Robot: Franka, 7 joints.
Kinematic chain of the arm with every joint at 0, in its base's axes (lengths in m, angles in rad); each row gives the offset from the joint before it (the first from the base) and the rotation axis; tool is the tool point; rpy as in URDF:
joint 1: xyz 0 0 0.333 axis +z
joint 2: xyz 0 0 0 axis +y
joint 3: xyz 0 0 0.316 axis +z
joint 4: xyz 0.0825 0 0 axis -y
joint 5: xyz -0.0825 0 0.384 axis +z
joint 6: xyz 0 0 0 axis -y
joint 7: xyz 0.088 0 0 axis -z
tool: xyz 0 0 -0.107 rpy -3.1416 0 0
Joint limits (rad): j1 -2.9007..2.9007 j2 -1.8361..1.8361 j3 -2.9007..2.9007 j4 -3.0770..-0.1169 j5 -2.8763..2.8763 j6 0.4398..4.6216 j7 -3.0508..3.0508
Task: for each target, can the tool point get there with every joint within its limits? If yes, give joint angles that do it. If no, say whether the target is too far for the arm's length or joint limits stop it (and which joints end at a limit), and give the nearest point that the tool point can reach.
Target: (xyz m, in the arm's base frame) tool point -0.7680 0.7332 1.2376
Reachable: no: too far | nearest point -0.4723 0.4509 0.8894 | short by 0.537 m
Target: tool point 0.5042 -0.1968 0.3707
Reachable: yes | joints 1.4875 -1.0148 -1.8315 -1.9514 0.8507 1.4806 -2.3841
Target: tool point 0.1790 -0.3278 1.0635
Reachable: yes | joints -2.0873 0.2816 1.3553 -0.7898 2.2942 1.5487 0.9385
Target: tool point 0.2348 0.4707 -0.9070
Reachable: no: too far | nearest point 0.1786 0.3580 -0.3478 | short by 0.573 m
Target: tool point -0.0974 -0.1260 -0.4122
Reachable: no: joint limits stop it (at a limit: joint 2) | nearest point -0.1056 -0.1366 -0.3491 | short by 0.064 m
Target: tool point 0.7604 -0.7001 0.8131
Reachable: no: too far | nearest point 0.5724 -0.5270 0.6944 | short by 0.282 m
